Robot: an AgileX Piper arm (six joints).
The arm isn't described. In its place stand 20 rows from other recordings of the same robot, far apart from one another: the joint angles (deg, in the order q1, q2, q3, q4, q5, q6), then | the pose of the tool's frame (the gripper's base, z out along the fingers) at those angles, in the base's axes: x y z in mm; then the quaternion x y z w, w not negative.
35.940 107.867 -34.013 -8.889 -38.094 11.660 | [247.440 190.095 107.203 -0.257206 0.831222 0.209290 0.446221]
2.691 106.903 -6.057 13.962 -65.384 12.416 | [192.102 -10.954 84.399 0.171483 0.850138 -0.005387 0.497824]
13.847 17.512 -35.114 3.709 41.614 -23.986 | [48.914 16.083 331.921 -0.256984 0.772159 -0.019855 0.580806]
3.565 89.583 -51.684 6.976 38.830 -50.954 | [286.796 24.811 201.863 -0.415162 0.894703 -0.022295 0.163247]
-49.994 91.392 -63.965 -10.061 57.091 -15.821 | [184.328 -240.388 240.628 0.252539 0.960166 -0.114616 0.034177]
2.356 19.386 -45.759 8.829 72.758 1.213 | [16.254 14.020 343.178 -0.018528 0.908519 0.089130 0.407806]
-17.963 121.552 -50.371 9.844 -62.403 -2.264 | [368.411 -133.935 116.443 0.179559 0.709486 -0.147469 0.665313]
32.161 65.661 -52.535 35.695 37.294 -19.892 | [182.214 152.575 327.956 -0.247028 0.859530 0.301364 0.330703]
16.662 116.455 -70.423 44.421 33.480 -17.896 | [370.898 147.683 133.709 -0.000987 0.960413 0.247744 0.127396]
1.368 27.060 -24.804 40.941 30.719 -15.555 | [94.558 32.728 288.474 0.045688 0.818582 0.246050 0.517006]
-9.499 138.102 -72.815 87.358 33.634 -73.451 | [417.508 -18.809 8.995 0.115816 0.924385 0.288085 0.221599]
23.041 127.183 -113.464 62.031 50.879 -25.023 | [439.716 254.778 266.922 -0.145988 0.840448 0.467052 0.232805]
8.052 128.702 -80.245 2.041 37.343 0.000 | [414.009 60.554 72.916 -0.056757 0.995094 0.017502 0.079121]
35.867 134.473 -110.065 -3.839 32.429 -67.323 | [427.738 305.224 163.410 -0.753125 0.570423 -0.113794 0.307361]
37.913 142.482 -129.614 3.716 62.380 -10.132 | [414.675 329.591 166.313 -0.391828 0.903405 0.071123 0.158970]
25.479 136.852 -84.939 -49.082 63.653 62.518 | [395.150 120.039 53.855 0.049302 0.927414 -0.352586 0.114696]
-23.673 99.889 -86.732 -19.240 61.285 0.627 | [328.724 -172.830 299.948 0.152513 0.959513 -0.190478 0.140687]
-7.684 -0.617 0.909 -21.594 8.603 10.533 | [54.839 -12.454 195.813 -0.001123 0.727161 -0.130203 0.674006]
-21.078 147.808 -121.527 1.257 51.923 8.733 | [492.756 -188.237 83.131 0.259702 0.954539 -0.006224 0.146187]
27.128 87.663 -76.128 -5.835 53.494 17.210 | [291.916 141.206 321.572 -0.101998 0.959522 0.053584 0.256988]
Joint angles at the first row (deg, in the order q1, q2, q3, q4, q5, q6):
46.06, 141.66, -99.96, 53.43, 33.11, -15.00
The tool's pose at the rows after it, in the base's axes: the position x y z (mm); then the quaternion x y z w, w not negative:
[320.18 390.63 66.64 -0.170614 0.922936 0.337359 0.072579]
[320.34 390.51 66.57 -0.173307 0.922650 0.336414 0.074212]
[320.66 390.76 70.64 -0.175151 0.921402 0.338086 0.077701]
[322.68 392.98 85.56 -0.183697 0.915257 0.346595 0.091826]
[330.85 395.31 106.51 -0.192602 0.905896 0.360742 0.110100]
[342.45 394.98 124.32 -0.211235 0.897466 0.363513 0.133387]
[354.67 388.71 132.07 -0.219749 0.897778 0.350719 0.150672]
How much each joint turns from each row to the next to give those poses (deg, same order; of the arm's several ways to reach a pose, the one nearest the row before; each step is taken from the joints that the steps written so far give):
0.11, 0.00, -0.09, -0.22, -0.23, -0.54
-0.01, 0.00, 0.00, -0.14, -0.07, -0.24
0.00, -0.47, 0.00, -0.11, 0.00, -0.05
0.00, -1.37, -0.62, -0.11, 0.13, -0.53
-0.58, -1.08, -2.50, -0.43, 1.13, -0.21
-0.94, -0.38, -3.32, -2.36, 1.32, -0.14
-1.24, 0.00, -2.08, -3.79, 0.70, 1.33

